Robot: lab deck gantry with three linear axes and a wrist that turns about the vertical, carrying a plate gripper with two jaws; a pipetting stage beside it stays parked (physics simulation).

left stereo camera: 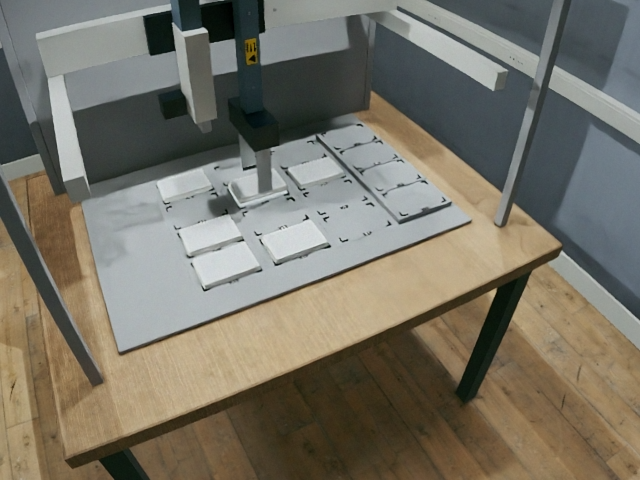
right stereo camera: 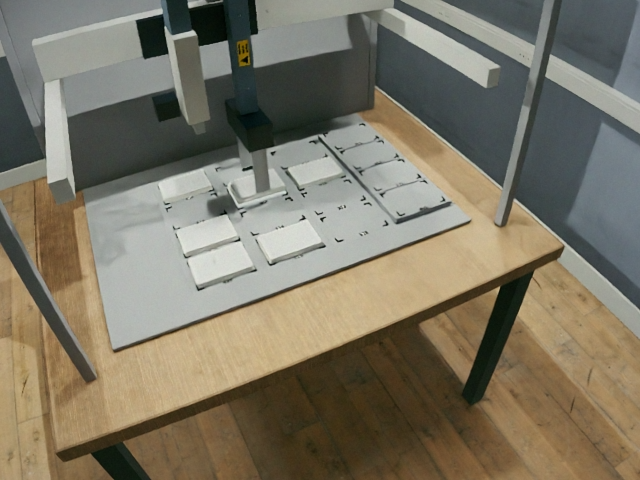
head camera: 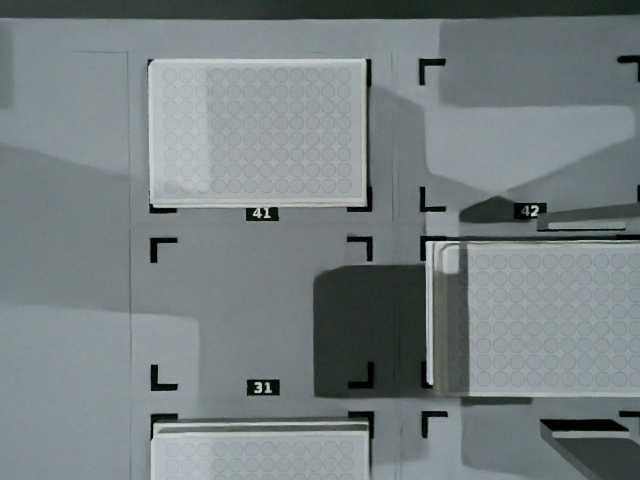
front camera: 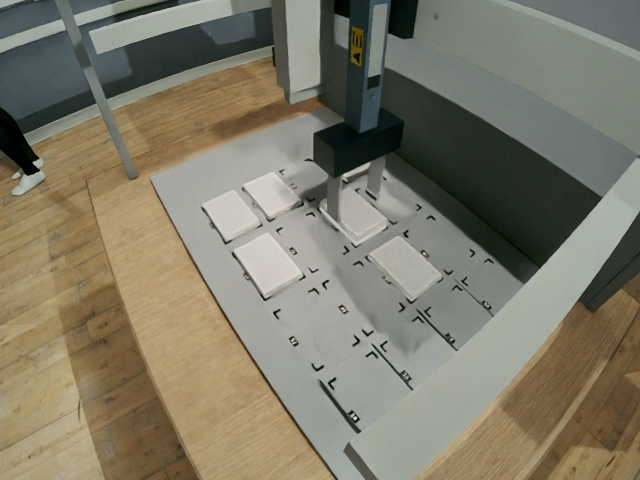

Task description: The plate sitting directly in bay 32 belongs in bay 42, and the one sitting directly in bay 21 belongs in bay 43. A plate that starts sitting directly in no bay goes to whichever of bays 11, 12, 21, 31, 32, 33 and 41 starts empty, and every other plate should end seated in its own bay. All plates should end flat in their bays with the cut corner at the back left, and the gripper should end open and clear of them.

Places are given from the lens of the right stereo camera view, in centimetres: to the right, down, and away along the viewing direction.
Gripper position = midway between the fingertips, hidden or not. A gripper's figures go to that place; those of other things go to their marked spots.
gripper (right stereo camera: 255,179): -16, -15, 127
plate (right stereo camera: 219,231): -23, -2, 117
